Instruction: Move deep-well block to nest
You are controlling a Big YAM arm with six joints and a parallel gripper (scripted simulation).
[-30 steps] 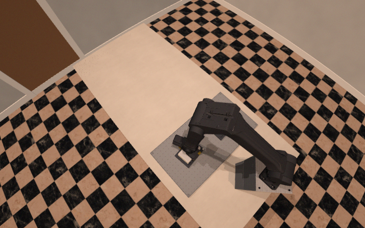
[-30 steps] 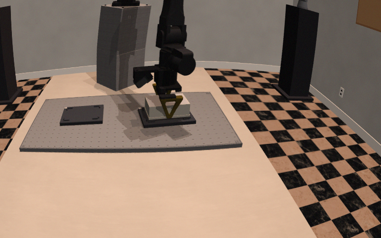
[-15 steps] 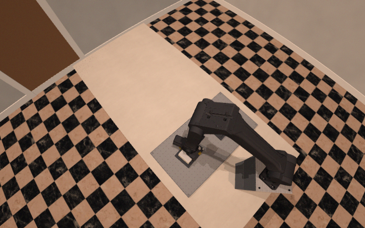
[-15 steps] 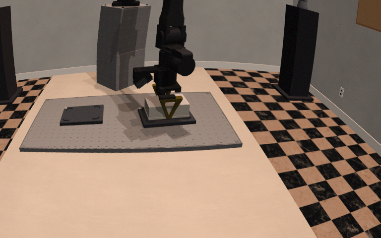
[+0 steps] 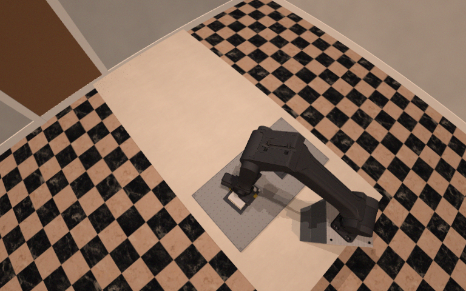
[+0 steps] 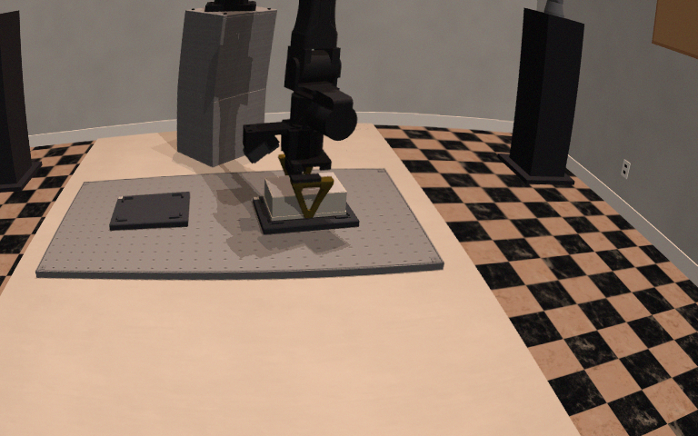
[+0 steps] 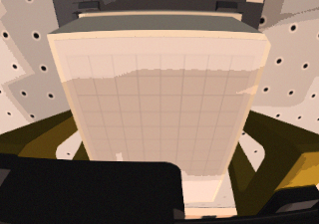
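Now: hand 10 mm below the white 96-well deep-well block. From my hand the other things lie so: dark plate nest N2: 20 mm below; then dark plate nest N1: 290 mm to the right, 30 mm behind, 20 mm below.
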